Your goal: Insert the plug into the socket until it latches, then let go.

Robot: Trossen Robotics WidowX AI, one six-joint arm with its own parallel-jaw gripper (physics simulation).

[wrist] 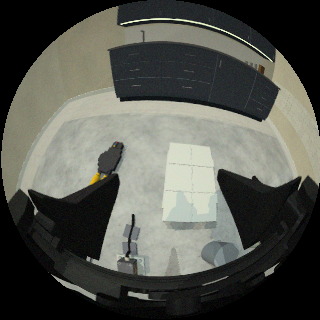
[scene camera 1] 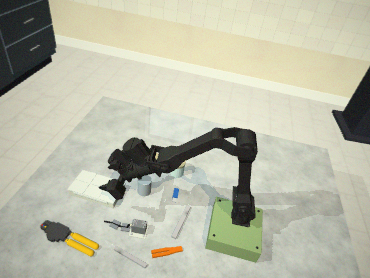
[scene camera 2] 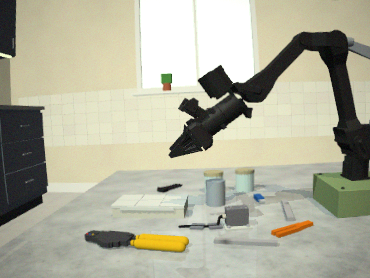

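Pixels of known places: gripper, between the fingertips: (wrist: 169, 176) (scene camera 1: 104, 177) (scene camera 2: 169, 153); arm's base, origin of its link: (scene camera 1: 240, 217) (scene camera 2: 355, 177).
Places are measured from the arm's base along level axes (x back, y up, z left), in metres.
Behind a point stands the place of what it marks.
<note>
A grey box (scene camera 1: 138, 226) {x -0.357, y -0.026, z 0.097 m} (scene camera 2: 236, 215) {x -0.361, y -0.041, z 0.100 m} (wrist: 127, 266) {x -0.373, y -0.026, z 0.080 m} stands on a small white plate. Two small grey connector pieces lie in line beside it: the outer piece (scene camera 1: 115, 224) {x -0.446, y -0.066, z 0.083 m} (scene camera 2: 198, 226) (wrist: 131, 231) {x -0.449, y -0.065, z 0.079 m} and the inner piece (scene camera 1: 125, 226) {x -0.408, y -0.065, z 0.084 m} (scene camera 2: 215, 226) (wrist: 129, 248) {x -0.407, y -0.065, z 0.084 m}. A black cable runs along them to the box. Which piece is plug or socket, and whether they are mated, I cannot tell. My gripper (scene camera 1: 106, 179) {x -0.504, y 0.096, z 0.013 m} (scene camera 2: 172, 152) {x -0.504, y 0.096, z 0.013 m} (wrist: 169, 176) {x -0.504, y 0.096, z 0.013 m} is open and empty, tilted downward, high above the table near the white tiled block, beyond the connector pieces.
A white tiled block (scene camera 1: 89, 186) {x -0.590, y -0.036, z -0.039 m} (scene camera 2: 150, 204) {x -0.561, y -0.036, z -0.007 m} (wrist: 190, 175) {x -0.567, y -0.036, z -0.047 m}, a grey cylinder (scene camera 1: 144, 187) {x -0.378, y -0.015, z -0.068 m} (scene camera 2: 215, 193) {x -0.387, y -0.032, z -0.067 m} and yellow-handled pliers (scene camera 1: 56, 231) {x -0.627, y -0.055, z 0.158 m} (scene camera 2: 160, 243) {x -0.525, y -0.053, z 0.202 m} lie around the connectors. Two jars, a blue piece (scene camera 1: 175, 193) {x -0.255, y -0.058, z -0.102 m}, grey bars (scene camera 1: 181, 221) (scene camera 2: 246, 242) and an orange tool (scene camera 1: 167, 251) {x -0.241, y -0.061, z 0.149 m} (scene camera 2: 292, 228) {x -0.249, y -0.061, z 0.156 m} are nearby.
</note>
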